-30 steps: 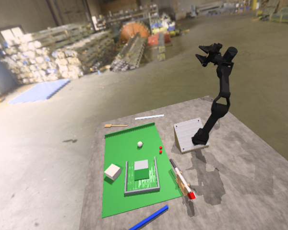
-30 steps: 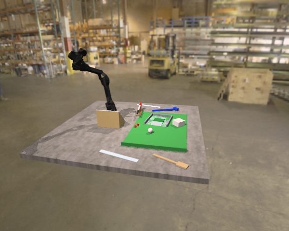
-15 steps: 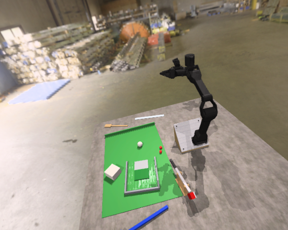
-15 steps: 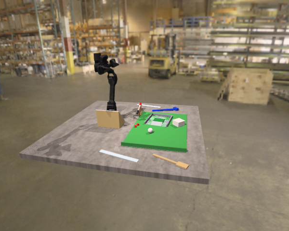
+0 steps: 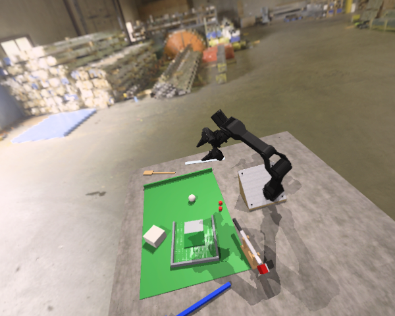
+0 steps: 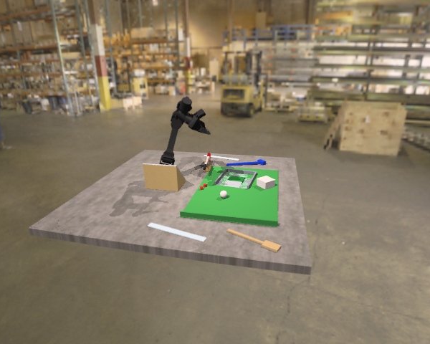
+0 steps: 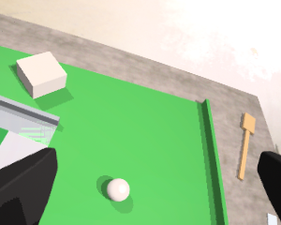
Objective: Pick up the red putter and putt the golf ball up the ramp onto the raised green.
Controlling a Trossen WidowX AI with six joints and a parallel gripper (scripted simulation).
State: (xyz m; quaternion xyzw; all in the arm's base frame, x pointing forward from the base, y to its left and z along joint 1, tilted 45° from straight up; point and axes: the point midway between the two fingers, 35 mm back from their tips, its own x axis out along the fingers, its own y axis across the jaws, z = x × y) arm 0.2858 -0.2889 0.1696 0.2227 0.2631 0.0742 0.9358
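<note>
The red putter lies 350 mm to the left of my gripper tip, 300 mm below it and 100 mm behind it. From my gripper tip the other things lie so: white golf ball: 330 mm below, 90 mm ahead, 70 mm to the right; white cube: 330 mm below, 320 mm ahead, 140 mm to the left; green mat: 350 mm below, 160 mm ahead, 50 mm to the left.
</note>
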